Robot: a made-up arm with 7 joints. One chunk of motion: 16 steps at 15 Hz.
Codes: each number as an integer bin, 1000 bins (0 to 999) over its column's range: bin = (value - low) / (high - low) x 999, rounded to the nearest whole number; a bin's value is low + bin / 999 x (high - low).
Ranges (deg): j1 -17..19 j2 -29..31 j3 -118..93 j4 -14..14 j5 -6..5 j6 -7..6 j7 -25..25
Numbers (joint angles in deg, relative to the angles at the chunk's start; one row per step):
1: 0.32 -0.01 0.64 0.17 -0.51 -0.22 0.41
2: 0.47 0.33 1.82 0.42 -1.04 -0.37 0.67
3: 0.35 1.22 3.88 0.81 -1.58 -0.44 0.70
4: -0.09 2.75 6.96 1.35 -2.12 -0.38 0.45
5: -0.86 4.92 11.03 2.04 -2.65 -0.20 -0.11
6: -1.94 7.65 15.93 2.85 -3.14 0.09 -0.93
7: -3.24 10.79 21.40 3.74 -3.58 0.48 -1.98
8: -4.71 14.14 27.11 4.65 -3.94 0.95 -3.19
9: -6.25 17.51 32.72 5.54 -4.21 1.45 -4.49
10: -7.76 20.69 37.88 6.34 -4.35 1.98 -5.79
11: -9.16 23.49 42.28 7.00 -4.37 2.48 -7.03
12: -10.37 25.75 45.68 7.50 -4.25 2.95 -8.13
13: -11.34 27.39 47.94 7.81 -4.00 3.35 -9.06
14: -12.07 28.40 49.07 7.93 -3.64 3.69 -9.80
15: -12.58 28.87 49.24 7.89 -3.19 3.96 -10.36
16: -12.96 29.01 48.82 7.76 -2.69 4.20 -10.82
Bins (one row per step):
1: 481 483 562 506 499 521 508
2: 485 488 567 514 450 509 513
3: 481 503 577 528 401 504 513
4: 469 529 592 548 352 509 508
5: 448 565 611 572 304 523 497
6: 418 610 634 601 260 545 481
7: 382 663 660 633 220 575 460
8: 341 718 687 665 187 611 436
9: 298 774 714 697 163 649 410
10: 256 827 738 726 150 690 384
11: 218 874 759 749 148 729 359
12: 184 912 775 767 159 765 337
13: 157 939 786 778 182 795 318
14: 137 956 791 782 214 821 304
15: 123 964 792 781 255 842 293
16: 112 966 790 776 301 861 283

